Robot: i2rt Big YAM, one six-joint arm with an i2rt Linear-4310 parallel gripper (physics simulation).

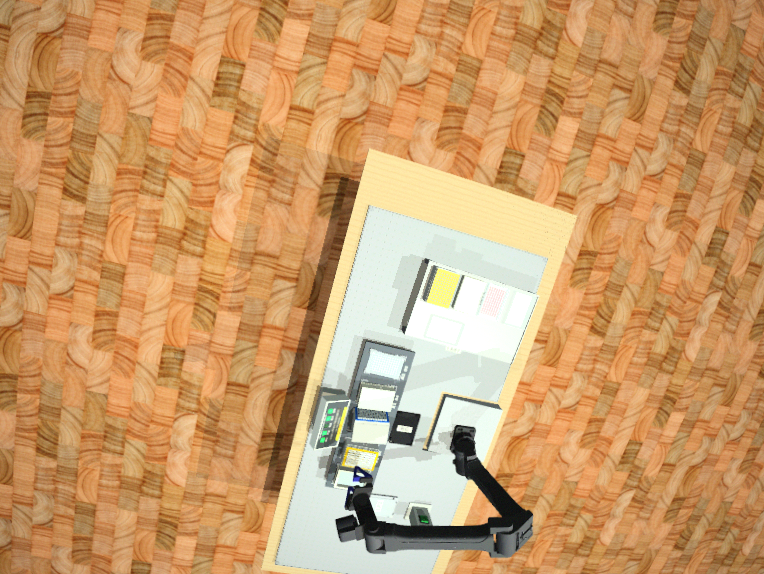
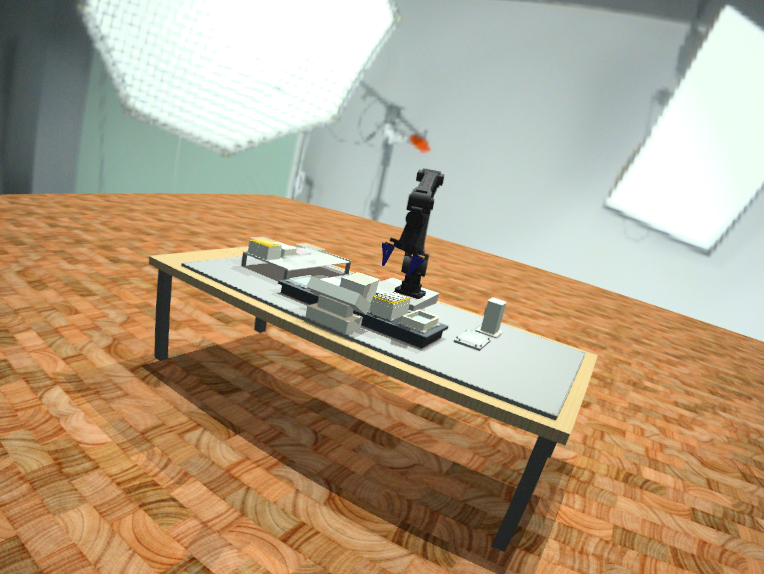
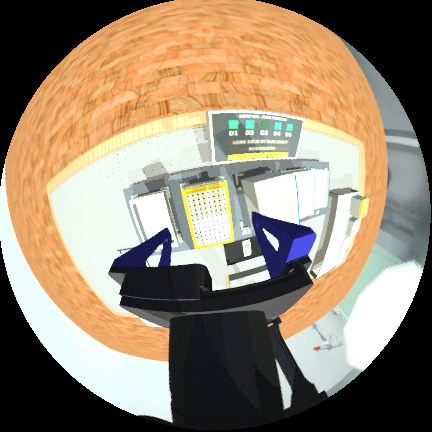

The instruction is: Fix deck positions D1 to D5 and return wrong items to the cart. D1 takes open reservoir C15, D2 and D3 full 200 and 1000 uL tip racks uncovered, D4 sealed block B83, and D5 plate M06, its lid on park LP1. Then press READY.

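Places are measured from the arm's base along level axes (x left, y back, z up), in metres.
Where they show: gripper, fingertip midpoint: [image 1: 353, 476] [image 2: 394, 271] [image 3: 209, 223]; arm's base at its link origin: [image 1: 462, 438] [image 2: 410, 293].
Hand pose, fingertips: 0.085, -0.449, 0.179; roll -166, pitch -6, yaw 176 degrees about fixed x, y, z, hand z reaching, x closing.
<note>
Each offset is from my fingertips to the top centre of the thing, as dx, dy, dz. "*": to the spot under its first point.
My gripper [image 1: 356, 485] [image 2: 397, 270] [image 3: 209, 223] is open and empty, above the D1–D2 end of the deck. At D1 sits a pale open tray @(+0.121, +0.021, -0.129) [image 2: 421, 319] [image 3: 152, 215]. At D2 sits a yellow-rimmed tip rack @(-0.003, +0.031, -0.096) [image 1: 360, 457] [image 2: 390, 305] [image 3: 207, 215], uncovered. A tall pale box with a blue edge @(-0.144, +0.045, -0.068) [image 1: 371, 430] [image 2: 360, 283] [image 3: 270, 197] leans tilted around D3, close to the D4 item. A white item @(-0.247, +0.050, -0.113) [image 1: 376, 398] is at D4 and a white plate @(-0.373, +0.064, -0.146) [image 1: 386, 364] at D5. The status panel @(* -0.149, -0.098, -0.091) [image 1: 332, 422] [image 3: 255, 135] shows the D3 lamp dark, the others lit. Codes are unreadable.
The raised white cart @(-0.615, +0.350, -0.141) [image 1: 481, 340] [image 2: 314, 259] holds a yellow rack @(-0.702, +0.197, -0.077) [image 1: 443, 287] [image 2: 265, 246] and pale items. A black pad @(* -0.098, +0.202, -0.199) [image 1: 404, 427] [image 3: 235, 253] lies beside D3. A low white holder @(+0.288, +0.170, -0.190) [image 1: 384, 507] [image 2: 473, 338] and an upright box @(+0.312, +0.350, -0.077) [image 1: 421, 515] [image 2: 492, 316] stand past D1.
</note>
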